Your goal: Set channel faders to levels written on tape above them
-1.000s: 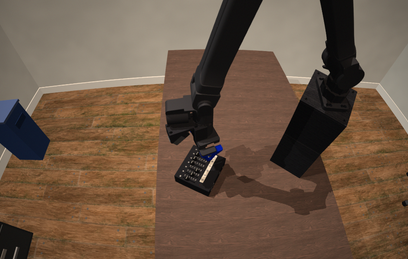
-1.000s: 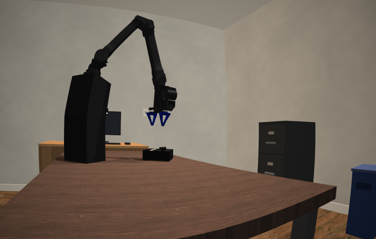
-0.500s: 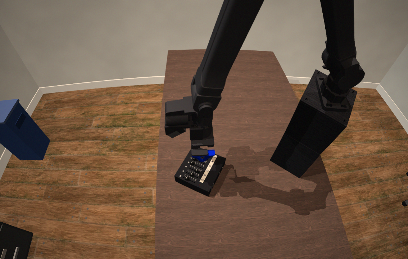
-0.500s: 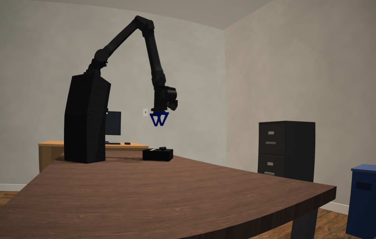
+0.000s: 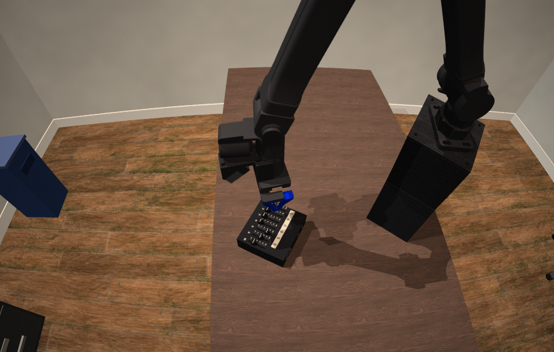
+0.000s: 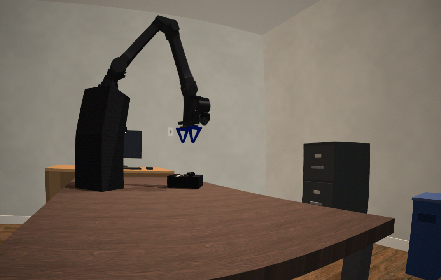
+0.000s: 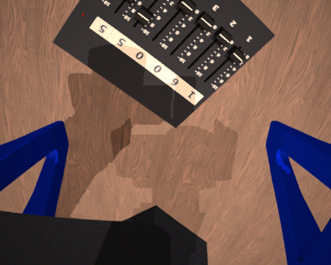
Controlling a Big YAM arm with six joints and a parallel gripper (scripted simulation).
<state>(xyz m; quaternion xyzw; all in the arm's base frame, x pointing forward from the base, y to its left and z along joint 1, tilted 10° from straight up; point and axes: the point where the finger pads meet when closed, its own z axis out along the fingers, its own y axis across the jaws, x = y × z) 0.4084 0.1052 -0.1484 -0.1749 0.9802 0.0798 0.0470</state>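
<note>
Right now my hand is 150 mm above the fader 2, 40 mm to the left of it and 10 mm short of it. The rest, counted from my hand: fader 4: 150 mm below, 30 mm ahead; then fader 5: 150 mm below, 30 mm to the left, 10 mm ahead; then fader 3: 150 mm below, 20 mm to the right, 20 mm ahead.
</note>
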